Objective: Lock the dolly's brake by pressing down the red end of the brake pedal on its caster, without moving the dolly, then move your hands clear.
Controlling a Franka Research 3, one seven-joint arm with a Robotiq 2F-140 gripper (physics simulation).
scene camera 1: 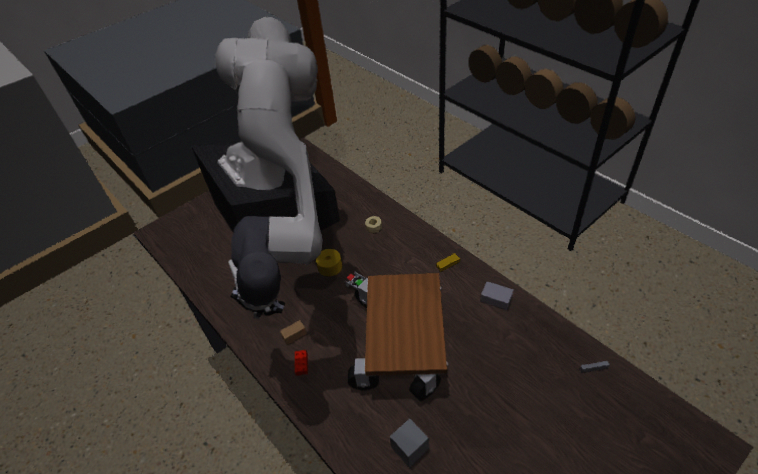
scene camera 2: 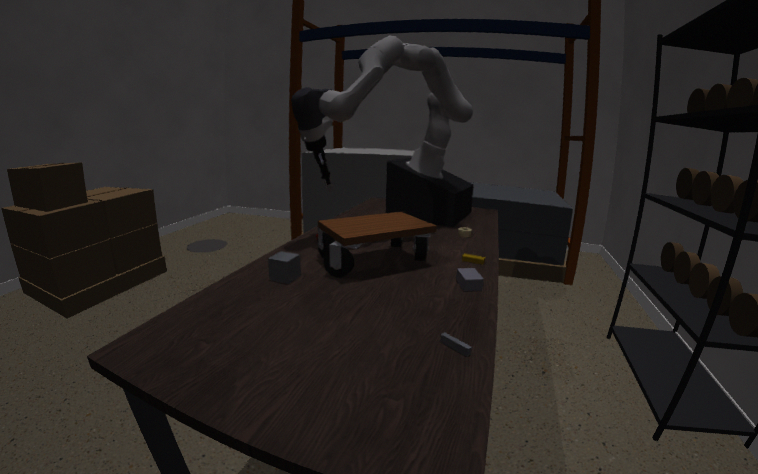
Labels:
dolly: scene camera 1; scene camera 2
same spot on dolly: [scene camera 1: 404, 330] = [scene camera 2: 365, 224]

